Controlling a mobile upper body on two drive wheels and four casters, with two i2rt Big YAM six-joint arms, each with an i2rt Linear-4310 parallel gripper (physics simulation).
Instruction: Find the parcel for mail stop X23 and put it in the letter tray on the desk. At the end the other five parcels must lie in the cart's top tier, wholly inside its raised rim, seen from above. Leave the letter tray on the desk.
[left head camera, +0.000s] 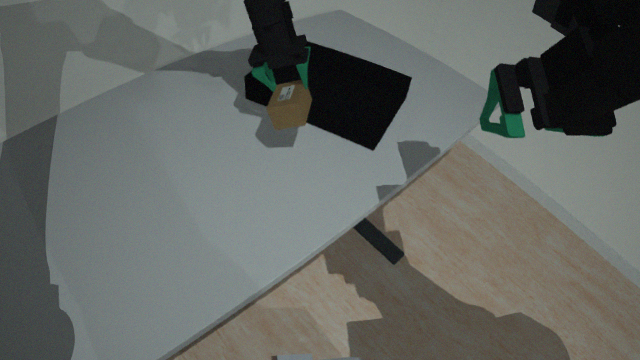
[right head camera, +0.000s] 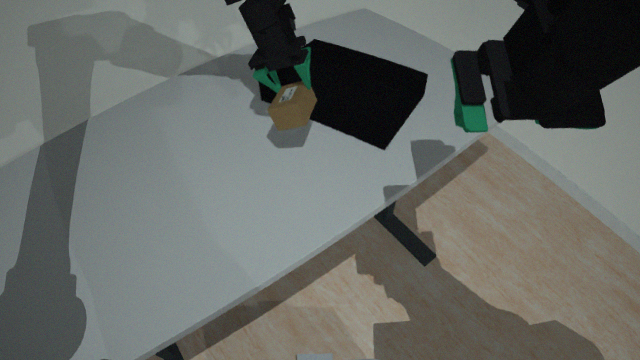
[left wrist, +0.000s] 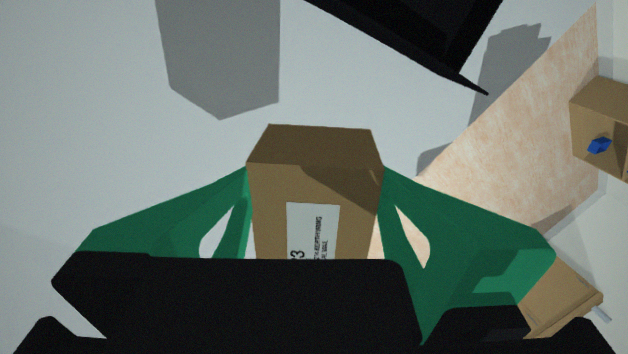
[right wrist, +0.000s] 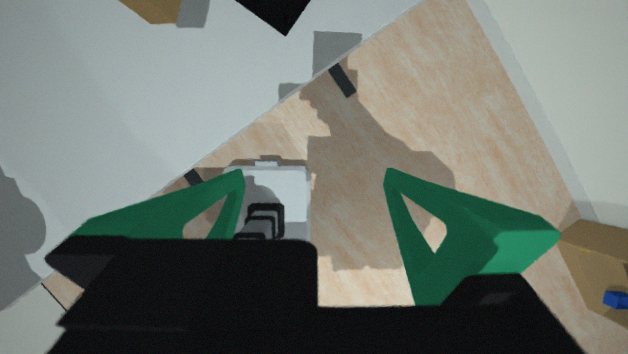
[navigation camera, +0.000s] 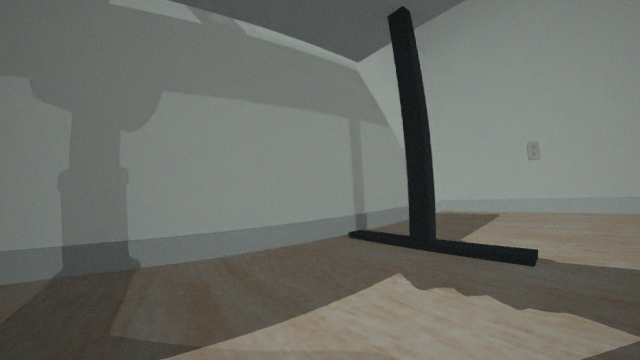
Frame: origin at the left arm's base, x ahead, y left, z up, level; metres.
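Where they show: left gripper, between the fingertips: (left head camera: 291, 89) (right head camera: 295, 90) (left wrist: 314, 176); right gripper, between the fingertips: (left head camera: 515, 124) (right head camera: 497, 118) (right wrist: 314, 176).
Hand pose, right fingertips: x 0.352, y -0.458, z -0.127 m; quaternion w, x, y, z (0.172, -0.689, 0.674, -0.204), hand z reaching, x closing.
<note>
Things, the pixels of their centre, and the offset from my right fingertips. "spot": a spot on its surface instead. Level surfaces: height alone.
- brown cardboard parcel, middle of its body: (left wrist: 314, 213) (left head camera: 290, 103) (right head camera: 293, 104) dx +0.282, dy +0.238, dz -0.198 m
- grey desk, height of its surface: dz -0.333 m
- black letter tray, middle of its body: (right head camera: 344, 85) (left head camera: 330, 85) dx +0.490, dy +0.124, dz -0.298 m
- dark desk leg, a spot on its surface: (navigation camera: 420, 130) spot: dx +0.706, dy -0.115, dz -0.873 m
My left gripper (left head camera: 291, 89) (right head camera: 295, 88) (left wrist: 314, 176) is shut on a brown cardboard parcel (left head camera: 291, 114) (right head camera: 294, 111) (left wrist: 269, 200) (right wrist: 152, 9). Its white label is partly hidden; a "3" shows at its edge. The parcel hangs above the grey desk (left head camera: 175, 210) (right head camera: 175, 210) (left wrist: 75, 100) (right wrist: 125, 75), with a shadow below it. The black letter tray (left head camera: 360, 95) (right head camera: 370, 95) (left wrist: 420, 47) (right wrist: 282, 17) stands on the desk, beside the parcel in the pictures. My right gripper (left head camera: 535, 130) (right head camera: 507, 125) (right wrist: 314, 176) is open and empty, near the desk's right corner in the head views. The cart and the other five parcels do not show.
A dark desk leg (navigation camera: 420, 130) stands on a floor bar near the walls. A cardboard box (left wrist: 597, 115) (right wrist: 575, 260) with a blue item lies at the right in the wrist views. Another brown cardboard object (left wrist: 560, 295) shows below it. A light grey panel (right wrist: 292, 195) shows between the right fingers.
</note>
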